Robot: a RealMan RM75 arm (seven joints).
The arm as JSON. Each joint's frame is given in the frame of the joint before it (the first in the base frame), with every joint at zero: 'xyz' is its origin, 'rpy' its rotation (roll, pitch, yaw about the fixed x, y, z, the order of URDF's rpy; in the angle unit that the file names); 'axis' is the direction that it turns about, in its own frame. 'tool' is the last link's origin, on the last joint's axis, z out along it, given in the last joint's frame.
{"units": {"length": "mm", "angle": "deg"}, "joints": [
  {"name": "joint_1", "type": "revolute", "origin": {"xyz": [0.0, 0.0, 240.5], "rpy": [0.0, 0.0, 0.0]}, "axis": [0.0, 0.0, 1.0]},
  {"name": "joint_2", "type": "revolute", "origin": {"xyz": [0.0, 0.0, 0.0], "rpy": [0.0, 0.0, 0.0]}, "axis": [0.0, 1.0, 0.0]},
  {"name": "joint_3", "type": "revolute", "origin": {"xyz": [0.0, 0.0, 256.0], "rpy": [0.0, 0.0, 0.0]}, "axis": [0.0, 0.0, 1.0]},
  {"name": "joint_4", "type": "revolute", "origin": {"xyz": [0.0, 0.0, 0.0], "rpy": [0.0, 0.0, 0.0]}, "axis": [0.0, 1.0, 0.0]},
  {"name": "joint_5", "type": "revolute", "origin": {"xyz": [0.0, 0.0, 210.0], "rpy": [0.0, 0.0, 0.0]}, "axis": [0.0, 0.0, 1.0]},
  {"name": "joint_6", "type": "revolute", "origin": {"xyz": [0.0, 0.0, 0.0], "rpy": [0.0, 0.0, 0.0]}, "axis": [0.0, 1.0, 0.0]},
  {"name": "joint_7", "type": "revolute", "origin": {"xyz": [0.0, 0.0, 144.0], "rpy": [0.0, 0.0, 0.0]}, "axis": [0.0, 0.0, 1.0]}
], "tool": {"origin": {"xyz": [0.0, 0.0, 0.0], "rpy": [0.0, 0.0, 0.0]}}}
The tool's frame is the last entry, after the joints.
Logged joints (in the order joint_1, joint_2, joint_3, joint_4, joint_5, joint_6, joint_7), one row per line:
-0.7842 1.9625 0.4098 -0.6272 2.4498 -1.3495 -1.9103
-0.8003 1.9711 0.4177 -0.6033 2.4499 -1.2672 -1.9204
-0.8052 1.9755 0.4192 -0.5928 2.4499 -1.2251 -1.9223
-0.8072 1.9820 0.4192 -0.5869 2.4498 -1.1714 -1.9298
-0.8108 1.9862 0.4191 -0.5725 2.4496 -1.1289 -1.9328
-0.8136 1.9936 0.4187 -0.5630 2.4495 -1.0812 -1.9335
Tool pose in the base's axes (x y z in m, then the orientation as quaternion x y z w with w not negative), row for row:
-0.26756 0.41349 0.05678 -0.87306 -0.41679 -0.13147 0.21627
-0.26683 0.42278 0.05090 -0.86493 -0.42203 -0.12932 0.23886
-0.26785 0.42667 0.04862 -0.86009 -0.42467 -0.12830 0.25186
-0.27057 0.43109 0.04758 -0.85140 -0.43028 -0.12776 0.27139
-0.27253 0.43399 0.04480 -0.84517 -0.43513 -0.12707 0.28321
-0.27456 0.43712 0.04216 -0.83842 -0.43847 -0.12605 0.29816
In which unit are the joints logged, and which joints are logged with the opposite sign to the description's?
The joints are logged in radians. Opposite sign: joint_2, joint_4, joint_6.
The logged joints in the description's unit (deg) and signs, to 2 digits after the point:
-44.93 -112.44 23.48 35.94 140.36 77.32 -109.45
-45.85 -112.94 23.93 34.57 140.37 72.61 -110.03
-46.13 -113.19 24.02 33.96 140.37 70.19 -110.14
-46.25 -113.56 24.02 33.63 140.36 67.12 -110.57
-46.46 -113.80 24.01 32.80 140.35 64.68 -110.74
-46.62 -114.22 23.99 32.26 140.35 61.95 -110.78

